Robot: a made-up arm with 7 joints.
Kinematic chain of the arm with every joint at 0, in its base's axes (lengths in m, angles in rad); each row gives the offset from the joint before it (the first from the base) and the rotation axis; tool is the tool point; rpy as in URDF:
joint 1: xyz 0 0 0.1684 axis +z
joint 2: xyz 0 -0.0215 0.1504 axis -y
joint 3: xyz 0 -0.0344 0.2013 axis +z
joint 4: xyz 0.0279 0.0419 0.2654 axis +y
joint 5: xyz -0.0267 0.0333 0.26 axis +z
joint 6: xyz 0 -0.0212 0.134 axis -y
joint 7: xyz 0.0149 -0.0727 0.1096 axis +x
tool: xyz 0 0 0 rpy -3.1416 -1.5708 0
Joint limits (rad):
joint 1: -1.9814..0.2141
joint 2: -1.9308..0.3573
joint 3: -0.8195..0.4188
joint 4: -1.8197..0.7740
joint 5: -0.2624..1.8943
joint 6: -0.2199..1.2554
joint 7: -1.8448..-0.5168
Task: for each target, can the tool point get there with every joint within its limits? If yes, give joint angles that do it. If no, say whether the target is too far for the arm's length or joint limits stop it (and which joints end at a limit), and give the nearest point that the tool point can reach.
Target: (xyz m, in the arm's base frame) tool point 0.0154 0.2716 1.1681
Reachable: yes | joints -1.3999 -0.0176 -0.3632 -0.8151 1.1728 0.4196 -1.1067
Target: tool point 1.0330 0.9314 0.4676
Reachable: no: too far | nearest point 0.7595 0.4393 0.4218 | short by 0.565 m
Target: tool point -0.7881 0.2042 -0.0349
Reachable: no: joint limits stop it (at a limit: joint 2, joint 4, joint 5) | nearest point -0.4911 0.1272 0.4122 | short by 0.542 m
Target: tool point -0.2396 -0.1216 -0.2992
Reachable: no: joint limits stop it (at a limit: joint 1, joint 2, joint 4, joint 5, joint 6) | nearest point -0.3462 -0.4299 -0.3028 | short by 0.326 m
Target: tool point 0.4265 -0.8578 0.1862
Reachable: yes | joints -0.9575 -1.5671 -0.4118 0.3365 0.3495 0.5179 -1.6377
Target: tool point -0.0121 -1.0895 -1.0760
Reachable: no: too far | nearest point -0.0075 -0.6796 -0.3280 | short by 0.853 m
